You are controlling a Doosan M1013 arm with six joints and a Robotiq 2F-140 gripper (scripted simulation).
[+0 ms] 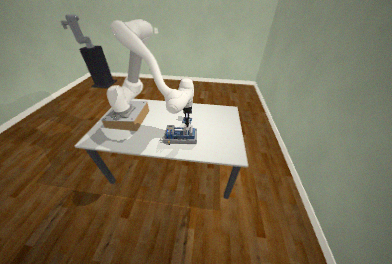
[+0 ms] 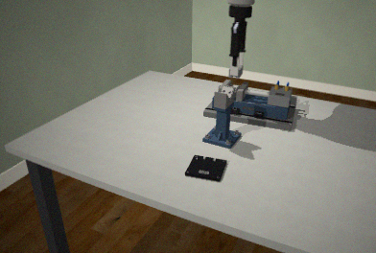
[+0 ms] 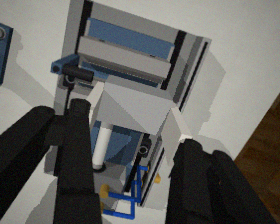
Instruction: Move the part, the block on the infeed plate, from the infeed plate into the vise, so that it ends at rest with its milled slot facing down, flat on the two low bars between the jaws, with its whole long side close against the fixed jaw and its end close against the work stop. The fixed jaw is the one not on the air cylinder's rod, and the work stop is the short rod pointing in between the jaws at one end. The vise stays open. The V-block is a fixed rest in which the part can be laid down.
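Now: hand 3 cm above the part. From my hand the other things lie so: cylinder rod (9 cm behind, 1 cm to the left, 9 cm below); fixed jaw (3 cm ahead, 2 cm to the left, 9 cm below); work stop (1 cm behind, 7 cm to the left, 8 cm below).
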